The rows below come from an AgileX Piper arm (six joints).
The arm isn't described. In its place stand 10 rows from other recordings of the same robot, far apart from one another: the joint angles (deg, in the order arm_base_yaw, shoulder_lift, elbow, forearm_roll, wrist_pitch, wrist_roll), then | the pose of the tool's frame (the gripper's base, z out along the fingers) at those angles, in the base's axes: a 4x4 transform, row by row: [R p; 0 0 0 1], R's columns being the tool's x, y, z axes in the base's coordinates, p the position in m.
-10.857 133.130 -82.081 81.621 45.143 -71.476 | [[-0.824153 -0.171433 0.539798 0.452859], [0.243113 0.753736 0.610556 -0.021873], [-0.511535 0.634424 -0.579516 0.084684], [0 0 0 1]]
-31.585 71.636 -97.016 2.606 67.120 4.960 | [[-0.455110 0.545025 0.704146 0.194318], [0.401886 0.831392 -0.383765 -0.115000], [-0.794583 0.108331 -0.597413 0.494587], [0 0 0 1]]
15.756 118.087 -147.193 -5.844 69.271 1.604 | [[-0.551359 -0.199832 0.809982 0.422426], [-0.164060 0.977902 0.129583 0.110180], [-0.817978 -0.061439 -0.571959 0.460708], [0 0 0 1]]
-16.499 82.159 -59.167 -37.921 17.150 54.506 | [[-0.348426 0.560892 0.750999 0.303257], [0.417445 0.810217 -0.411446 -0.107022], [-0.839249 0.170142 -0.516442 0.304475], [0 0 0 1]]
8.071 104.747 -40.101 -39.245 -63.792 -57.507 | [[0.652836 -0.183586 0.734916 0.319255], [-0.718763 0.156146 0.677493 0.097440], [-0.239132 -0.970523 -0.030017 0.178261], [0 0 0 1]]
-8.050 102.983 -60.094 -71.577 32.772 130.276 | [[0.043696 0.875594 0.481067 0.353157], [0.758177 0.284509 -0.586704 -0.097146], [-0.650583 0.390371 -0.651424 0.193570], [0 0 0 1]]
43.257 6.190 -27.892 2.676 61.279 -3.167 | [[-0.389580 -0.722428 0.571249 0.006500], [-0.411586 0.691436 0.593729 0.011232], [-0.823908 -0.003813 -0.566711 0.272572], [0 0 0 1]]
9.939 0.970 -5.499 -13.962 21.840 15.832 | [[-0.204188 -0.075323 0.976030 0.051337], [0.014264 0.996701 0.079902 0.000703], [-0.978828 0.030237 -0.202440 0.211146], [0 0 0 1]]
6.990 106.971 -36.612 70.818 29.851 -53.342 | [[-0.987487 0.033425 0.154115 0.256090], [0.106106 0.863805 0.492527 0.074499], [-0.116663 0.502717 -0.856543 0.085129], [0 0 0 1]]
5.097 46.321 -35.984 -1.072 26.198 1.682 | [[-0.521933 -0.075274 0.849659 0.161589], [-0.033936 0.997142 0.067493 0.013658], [-0.852311 0.006392 -0.522996 0.304865], [0 0 0 1]]
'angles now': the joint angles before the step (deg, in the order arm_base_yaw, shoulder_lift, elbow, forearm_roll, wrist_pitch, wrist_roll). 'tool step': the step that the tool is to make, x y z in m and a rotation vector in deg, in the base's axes. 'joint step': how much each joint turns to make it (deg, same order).
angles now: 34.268, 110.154, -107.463, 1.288, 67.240, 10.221
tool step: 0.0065, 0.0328, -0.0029, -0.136, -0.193, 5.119
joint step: 2.857, 6.236, -9.243, 0.778, 2.995, -2.344
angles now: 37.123, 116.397, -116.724, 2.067, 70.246, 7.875
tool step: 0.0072, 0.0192, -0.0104, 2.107, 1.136, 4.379
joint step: 0.623, 4.424, -4.921, 3.960, 0.366, -3.706
